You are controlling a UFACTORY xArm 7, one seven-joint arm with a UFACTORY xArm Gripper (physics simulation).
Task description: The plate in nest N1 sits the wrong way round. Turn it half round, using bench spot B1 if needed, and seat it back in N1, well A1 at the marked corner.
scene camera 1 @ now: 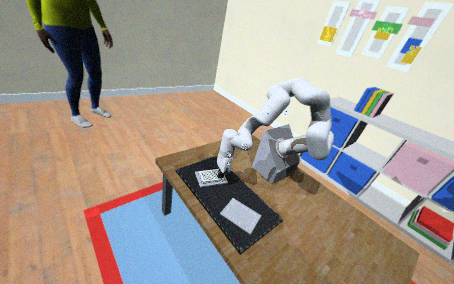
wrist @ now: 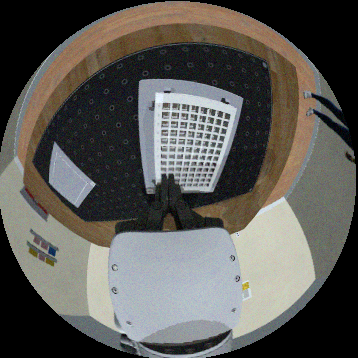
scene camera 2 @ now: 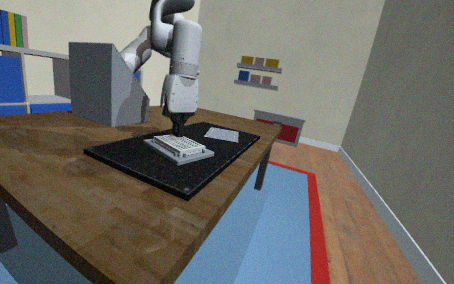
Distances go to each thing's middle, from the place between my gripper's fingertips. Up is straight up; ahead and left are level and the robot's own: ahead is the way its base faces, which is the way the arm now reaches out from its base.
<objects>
Right now my hand is 40 mm short of the white gridded plate (wrist: 191, 132), 30 mm to the left of it and 10 mm above it. From my hand the other things lie so: bench spot B1 (scene camera 1: 240, 214) (240 mm to the left, 30 mm below, 20 mm ahead); grey nest N1 (wrist: 147, 87) (40 mm ahead, 30 mm to the right, 20 mm below).
</objects>
